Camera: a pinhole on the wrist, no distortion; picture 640 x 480 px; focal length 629.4 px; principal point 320.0 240.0 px. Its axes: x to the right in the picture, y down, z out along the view. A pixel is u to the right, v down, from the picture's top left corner.
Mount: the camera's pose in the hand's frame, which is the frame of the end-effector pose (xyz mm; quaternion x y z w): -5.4 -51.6 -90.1 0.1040 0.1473 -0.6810 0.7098
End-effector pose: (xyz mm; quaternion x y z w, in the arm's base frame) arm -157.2 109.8 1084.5 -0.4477 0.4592 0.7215 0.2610
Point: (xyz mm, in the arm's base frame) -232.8 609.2 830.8
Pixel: 350 465
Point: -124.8 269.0 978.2
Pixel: 365 419
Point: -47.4 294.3 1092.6
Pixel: 400 36
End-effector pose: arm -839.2 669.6 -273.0 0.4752 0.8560 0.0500 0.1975
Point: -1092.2 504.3 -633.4
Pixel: 604 320
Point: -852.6 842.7 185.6
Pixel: behind the camera
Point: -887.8 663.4 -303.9
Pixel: 87 416
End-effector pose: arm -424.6 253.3 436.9 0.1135 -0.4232 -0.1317 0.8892
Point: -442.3 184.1 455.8
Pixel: 149 367
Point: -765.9 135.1 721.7
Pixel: 109 256
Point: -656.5 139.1 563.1
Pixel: 175 190
